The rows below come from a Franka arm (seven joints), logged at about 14 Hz.
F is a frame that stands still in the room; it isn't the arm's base.
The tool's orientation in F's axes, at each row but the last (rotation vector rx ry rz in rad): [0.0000 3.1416 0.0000]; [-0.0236 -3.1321 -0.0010]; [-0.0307 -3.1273 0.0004]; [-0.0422 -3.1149 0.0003]
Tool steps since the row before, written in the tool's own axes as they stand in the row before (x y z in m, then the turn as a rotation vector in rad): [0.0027 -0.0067 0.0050 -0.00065 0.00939 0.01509]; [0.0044 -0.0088 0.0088 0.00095 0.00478 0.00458]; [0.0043 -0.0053 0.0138 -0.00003 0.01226 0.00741]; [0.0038 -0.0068 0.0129 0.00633 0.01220 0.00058]
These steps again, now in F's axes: [-0.0027 -0.0067 -0.0050 0.00065 0.00939 -0.01509]; [-0.0046 -0.0087 -0.0088 -0.00092 0.00480 -0.00457]; [-0.0046 -0.0052 -0.0137 0.00017 0.01226 -0.00741]; [-0.0043 -0.0067 -0.0128 -0.00601 0.01237 -0.00042]
